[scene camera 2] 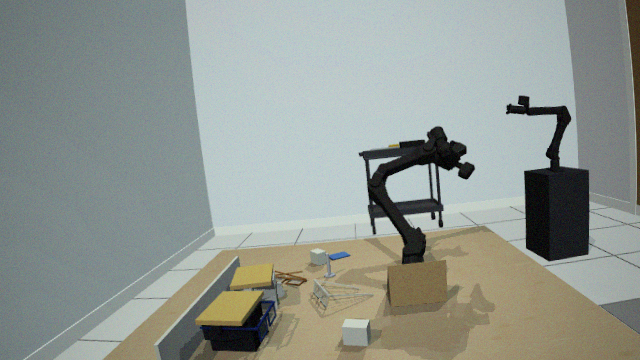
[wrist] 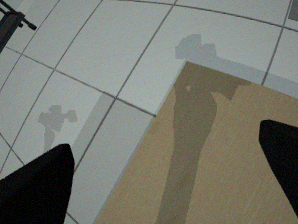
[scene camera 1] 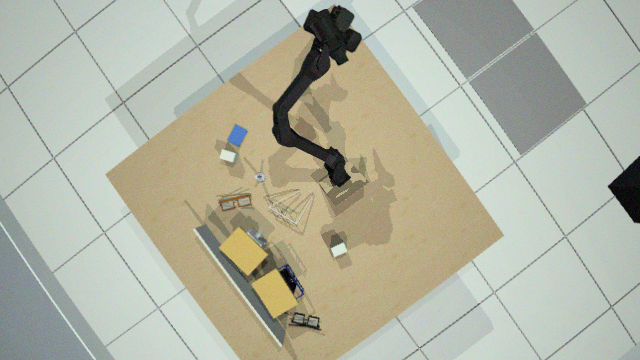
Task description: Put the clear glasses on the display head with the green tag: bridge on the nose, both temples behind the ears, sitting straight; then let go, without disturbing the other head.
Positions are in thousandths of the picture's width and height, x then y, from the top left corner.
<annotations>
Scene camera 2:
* display head: 409, 771
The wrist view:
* gripper: 565, 641
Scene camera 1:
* gripper: 518, 60
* grey board: 359, 746
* display head: 382, 690
</annotations>
